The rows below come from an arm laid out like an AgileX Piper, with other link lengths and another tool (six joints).
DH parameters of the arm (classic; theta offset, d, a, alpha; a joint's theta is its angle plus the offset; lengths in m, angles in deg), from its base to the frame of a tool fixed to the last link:
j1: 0 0.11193 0 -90
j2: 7.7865 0 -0.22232 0
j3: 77.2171 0 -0.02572 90
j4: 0 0.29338 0 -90
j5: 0 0 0 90
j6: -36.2 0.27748 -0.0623 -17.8
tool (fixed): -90 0.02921 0 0
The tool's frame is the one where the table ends.
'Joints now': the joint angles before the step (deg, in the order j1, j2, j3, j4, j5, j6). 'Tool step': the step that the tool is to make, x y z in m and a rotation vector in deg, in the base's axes. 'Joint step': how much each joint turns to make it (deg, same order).
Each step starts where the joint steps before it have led.
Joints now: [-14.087, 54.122, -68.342, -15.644, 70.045, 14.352]
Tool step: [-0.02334, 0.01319, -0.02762, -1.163, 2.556, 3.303]
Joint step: [0.000, -6.899, 8.154, 0.779, -0.062, -4.050]
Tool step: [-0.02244, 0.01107, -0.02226, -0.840, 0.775, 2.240]
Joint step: [0.002, -8.023, 8.248, 0.627, -0.301, -2.600]
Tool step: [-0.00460, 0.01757, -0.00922, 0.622, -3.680, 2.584]
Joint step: [0.001, -8.190, 8.064, 2.713, -3.655, -1.314]
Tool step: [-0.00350, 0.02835, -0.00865, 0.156, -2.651, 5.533]
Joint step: [0.174, -7.576, 6.612, 4.563, -2.330, -4.994]
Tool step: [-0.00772, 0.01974, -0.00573, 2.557, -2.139, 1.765]
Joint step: [0.012, -6.578, 4.583, 3.745, 0.474, -0.755]
